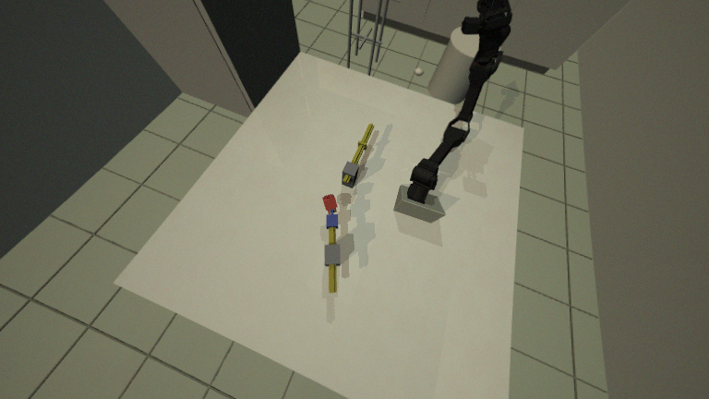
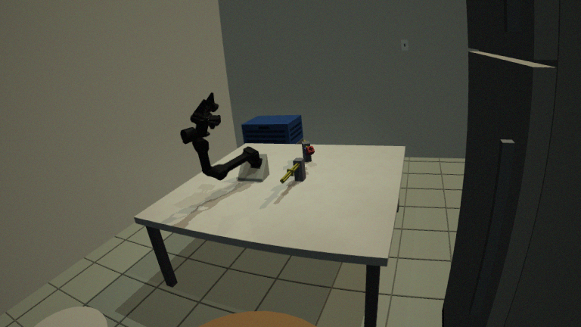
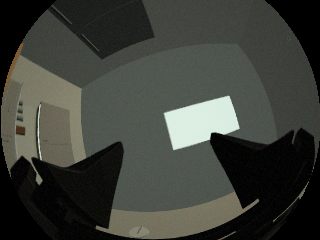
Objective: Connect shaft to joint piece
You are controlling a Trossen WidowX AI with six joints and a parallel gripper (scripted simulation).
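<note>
My gripper tip is now 230 mm short of the red square joint piece, 620 mm to the right of it and 460 mm above it.
</note>
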